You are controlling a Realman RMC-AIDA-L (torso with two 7-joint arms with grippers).
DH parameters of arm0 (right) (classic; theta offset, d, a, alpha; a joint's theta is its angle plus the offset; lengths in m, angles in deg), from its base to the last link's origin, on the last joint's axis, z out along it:
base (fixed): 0 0 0 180
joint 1: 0 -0.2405 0 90
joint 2: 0 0 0 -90
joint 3: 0 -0.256 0 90
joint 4: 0 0 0 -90
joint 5: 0 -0.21 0 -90
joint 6: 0 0 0 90
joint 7: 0 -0.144 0 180
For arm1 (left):
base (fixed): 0 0 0 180
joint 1: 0 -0.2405 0 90
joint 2: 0 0 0 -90
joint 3: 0 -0.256 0 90
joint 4: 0 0 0 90
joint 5: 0 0.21 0 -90
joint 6: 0 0 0 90
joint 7: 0 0.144 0 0
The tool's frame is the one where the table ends.
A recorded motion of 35 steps. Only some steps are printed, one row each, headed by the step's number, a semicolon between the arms.
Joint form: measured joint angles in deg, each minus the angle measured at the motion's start. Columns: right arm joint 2, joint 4, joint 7, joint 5, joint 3, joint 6, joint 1; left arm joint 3, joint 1, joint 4, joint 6, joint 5, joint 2, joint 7.
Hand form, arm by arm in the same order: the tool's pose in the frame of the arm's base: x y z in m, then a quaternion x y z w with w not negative. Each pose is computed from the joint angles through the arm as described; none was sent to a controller.
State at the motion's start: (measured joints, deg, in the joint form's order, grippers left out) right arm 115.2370 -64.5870 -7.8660 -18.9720 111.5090 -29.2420 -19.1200; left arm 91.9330 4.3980 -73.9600 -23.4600 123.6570 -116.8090 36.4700
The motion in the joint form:
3: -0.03 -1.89 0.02 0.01 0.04 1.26 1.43; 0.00 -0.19 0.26 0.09 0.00 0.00 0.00
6: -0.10 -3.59 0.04 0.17 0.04 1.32 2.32; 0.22 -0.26 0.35 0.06 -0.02 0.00 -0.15
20: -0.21 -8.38 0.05 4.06 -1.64 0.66 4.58; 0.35 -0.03 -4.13 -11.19 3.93 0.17 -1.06
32: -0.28 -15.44 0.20 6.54 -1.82 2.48 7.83; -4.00 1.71 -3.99 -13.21 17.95 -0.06 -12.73
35: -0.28 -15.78 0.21 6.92 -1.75 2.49 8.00; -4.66 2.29 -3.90 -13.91 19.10 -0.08 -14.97
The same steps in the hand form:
3: 0.2589 0.3510 -0.0635 -0.81544 0.40746 -0.00362 0.41113; -0.3003 0.3439 0.0352 -0.74623 -0.42867 -0.13460 0.49120
6: 0.2550 0.3498 -0.0612 -0.81597 0.40482 0.00489 0.41267; -0.3017 0.3435 0.0360 -0.74410 -0.43132 -0.13489 0.49202
20: 0.2481 0.3517 -0.0446 -0.81363 0.38314 0.01400 0.43704; -0.2848 0.3361 0.0265 -0.79138 -0.41952 -0.09825 0.43367
32: 0.2263 0.3500 -0.0290 -0.81555 0.35060 0.05482 0.45712; -0.2847 0.3343 0.0069 -0.79894 -0.42349 -0.03457 0.42562
35: 0.2254 0.3496 -0.0284 -0.81613 0.34748 0.05478 0.45846; -0.2824 0.3349 0.0031 -0.79822 -0.43060 -0.03194 0.42002

